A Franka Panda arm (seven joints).
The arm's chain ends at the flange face. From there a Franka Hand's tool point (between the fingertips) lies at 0.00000 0.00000 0.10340 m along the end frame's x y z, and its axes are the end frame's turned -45 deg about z.
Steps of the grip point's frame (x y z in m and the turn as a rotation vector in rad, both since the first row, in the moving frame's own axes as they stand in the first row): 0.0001 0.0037 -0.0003 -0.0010 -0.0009 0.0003; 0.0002 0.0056 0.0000 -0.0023 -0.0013 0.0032; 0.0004 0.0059 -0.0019 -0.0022 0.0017 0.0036; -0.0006 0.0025 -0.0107 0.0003 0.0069 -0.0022; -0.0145 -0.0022 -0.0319 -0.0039 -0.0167 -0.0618; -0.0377 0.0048 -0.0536 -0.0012 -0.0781 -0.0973; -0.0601 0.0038 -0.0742 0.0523 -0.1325 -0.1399; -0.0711 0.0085 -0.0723 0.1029 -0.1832 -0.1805
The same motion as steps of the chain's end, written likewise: 0.0027 0.0024 -0.0003 -0.0013 0.0001 0.0003; 0.0040 0.0036 0.0000 -0.0025 0.0007 0.0032; 0.0042 0.0039 -0.0019 -0.0004 0.0028 0.0036; 0.0009 0.0027 -0.0107 0.0051 0.0047 -0.0022; -0.0109 0.0072 -0.0319 -0.0146 -0.0091 -0.0618; -0.0179 0.0240 -0.0533 -0.0561 -0.0544 -0.0973; -0.0268 0.0384 -0.0732 -0.0567 -0.1307 -0.1399; -0.0241 0.0486 -0.0700 -0.0568 -0.2023 -0.1805
